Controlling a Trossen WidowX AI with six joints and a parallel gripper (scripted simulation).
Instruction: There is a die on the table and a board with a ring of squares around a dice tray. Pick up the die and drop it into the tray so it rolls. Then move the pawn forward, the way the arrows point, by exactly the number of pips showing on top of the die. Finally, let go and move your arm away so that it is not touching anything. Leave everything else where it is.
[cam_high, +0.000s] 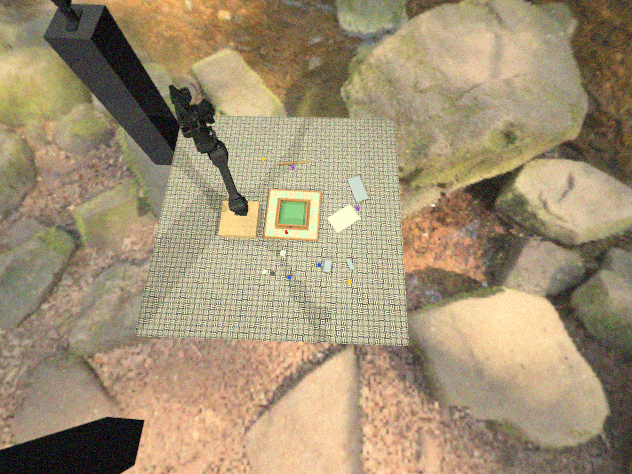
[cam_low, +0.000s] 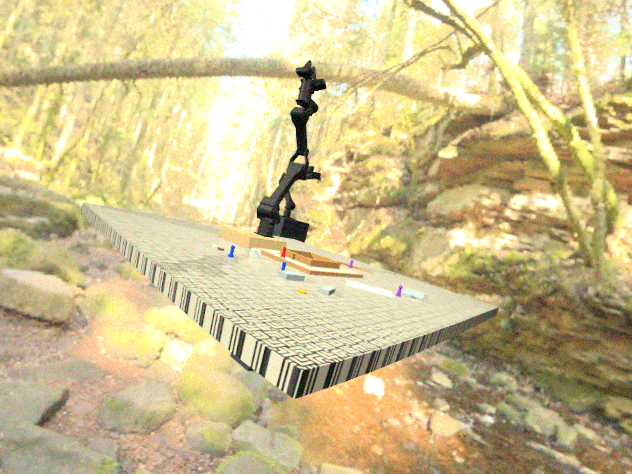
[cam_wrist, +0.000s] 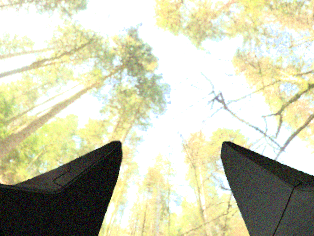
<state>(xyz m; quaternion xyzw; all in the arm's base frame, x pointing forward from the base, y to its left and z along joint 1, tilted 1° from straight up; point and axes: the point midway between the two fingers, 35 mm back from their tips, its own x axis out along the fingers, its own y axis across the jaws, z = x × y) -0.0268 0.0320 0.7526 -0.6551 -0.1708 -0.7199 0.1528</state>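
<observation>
The white die lies 260 mm ahead of my gripper tip, 240 mm to the right of it and 820 mm below it. From my gripper tip the other things lie so: red pawn (270 mm ahead, 120 mm to the right, 800 mm below); then grey-blue slab (640 mm ahead, 170 mm to the left, 830 mm below); then white card (570 mm ahead, 10 mm to the right, 830 mm below).
</observation>
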